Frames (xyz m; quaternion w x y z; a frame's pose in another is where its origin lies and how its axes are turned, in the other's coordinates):
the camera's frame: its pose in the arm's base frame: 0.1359 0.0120 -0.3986 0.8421 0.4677 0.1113 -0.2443
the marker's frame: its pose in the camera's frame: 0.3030 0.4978 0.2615 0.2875 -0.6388 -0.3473 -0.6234
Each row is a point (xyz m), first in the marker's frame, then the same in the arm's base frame.
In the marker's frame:
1: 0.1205 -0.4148 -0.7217
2: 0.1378 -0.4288 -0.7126
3: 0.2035 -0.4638 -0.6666
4: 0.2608 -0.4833 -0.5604
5: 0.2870 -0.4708 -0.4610
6: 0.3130 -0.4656 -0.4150
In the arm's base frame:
1: -0.1853 -0.1008 0.1362
2: -0.1824 -0.1046 0.1597
3: -0.1538 -0.1270 0.2394
4: -0.0636 -0.1383 0.3211
5: 0.0328 -0.1443 0.3584
6: 0.0770 -0.1579 0.3845

